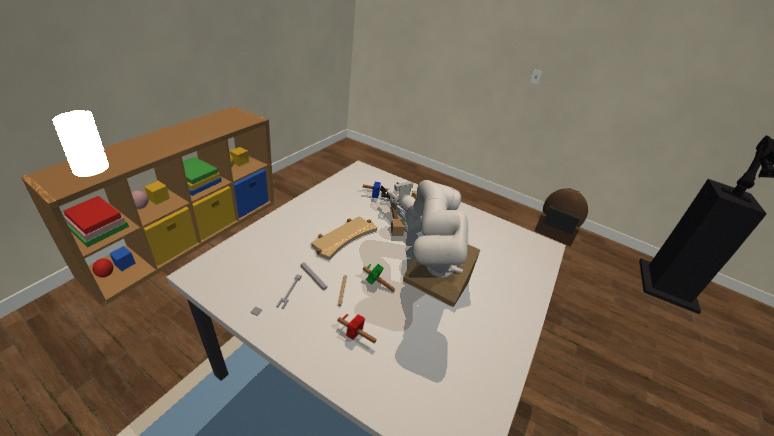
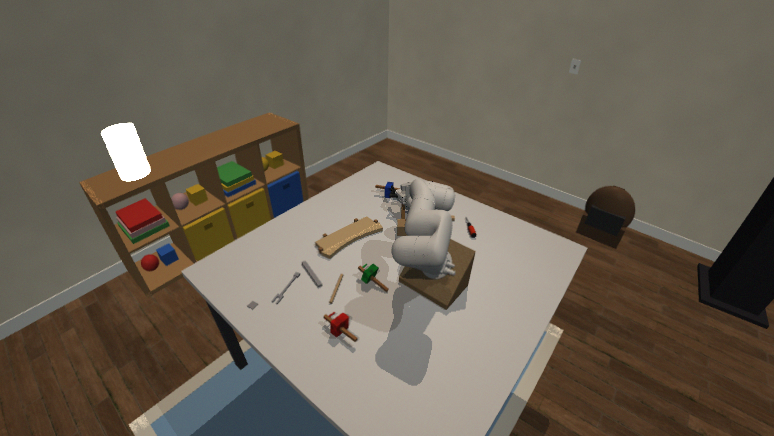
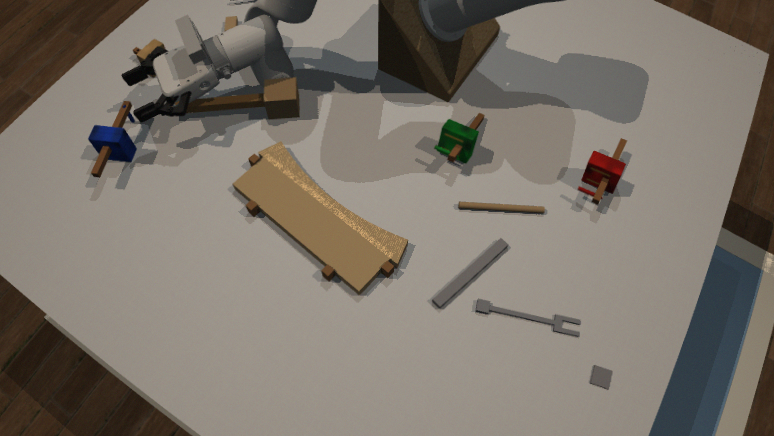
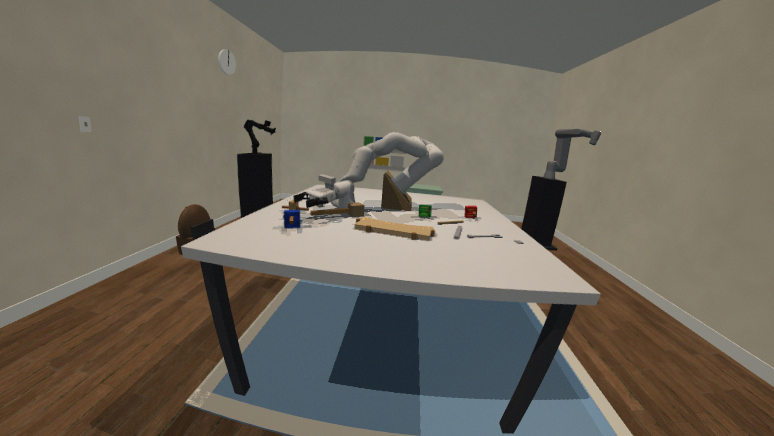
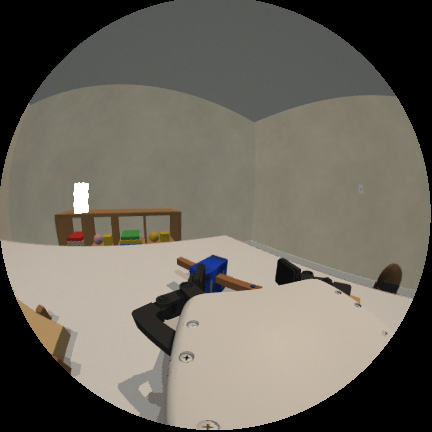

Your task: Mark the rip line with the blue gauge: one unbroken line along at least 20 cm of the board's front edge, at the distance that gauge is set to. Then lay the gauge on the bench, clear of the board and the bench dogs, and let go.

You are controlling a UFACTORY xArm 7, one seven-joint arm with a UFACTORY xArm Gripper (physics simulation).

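Seen in the pictures: gripper, fingertip midpoint: (image 1: 389, 186) (image 3: 130, 98) (image 4: 300, 201) (image 5: 242, 273); arm's base, link origin: (image 3: 442, 10) (image 4: 398, 186).
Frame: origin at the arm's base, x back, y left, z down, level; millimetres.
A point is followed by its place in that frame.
The blue gauge (image 1: 376, 189) @[x -505, y -395, z 56 mm] (image 2: 389, 189) @[x -499, y -398, z 55 mm] (image 3: 123, 150) @[x -523, y -390, z 72 mm] (image 4: 287, 215) @[x -540, y -433, z 58 mm] (image 5: 215, 267) @[x -502, y -422, z 45 mm] rests on the bench near a far corner, its brown stem through the block and a small blue pin at the stem end nearer me. My gripper (image 3: 136, 94) @[x -445, y -416, z 24 mm] (image 4: 304, 199) @[x -445, y -416, z 24 mm] (image 5: 242, 273) @[x -445, y -416, z 24 mm] is open and empty, tipped nearly level, low above the bench. Its fingers point towards the gauge's pin end, short of the block. The board (image 1: 343, 238) @[x -449, y 9, z 92 mm] (image 2: 346, 236) @[x -457, y 3, z 90 mm] (image 3: 303, 211) @[x -467, y -36, z 90 mm] (image 4: 395, 229) @[x -504, y -13, z 90 mm] lies among wooden bench dogs (image 3: 252, 207) @[x -503, y -115, z 85 mm] (image 3: 328, 272) @[x -544, y 59, z 85 mm] (image 3: 387, 268) @[x -494, y 138, z 85 mm]. I can make out no line on it.
A mallet (image 3: 281, 102) @[x -302, y -183, z 63 mm] lies beside and partly under the hand; a small wooden block (image 3: 151, 49) @[x -312, y -493, z 54 mm] is behind the fingers. The green gauge (image 3: 458, 139) @[x -229, y 141, z 57 mm], red gauge (image 3: 603, 168) @[x -166, y 391, z 50 mm], dowel (image 3: 501, 207) @[x -295, y 258, z 99 mm], grey bar (image 3: 470, 273) @[x -433, y 259, z 99 mm], forked tool (image 3: 522, 315) @[x -459, y 363, z 104 mm] and grey square (image 3: 601, 376) @[x -493, y 514, z 107 mm] lie further off.
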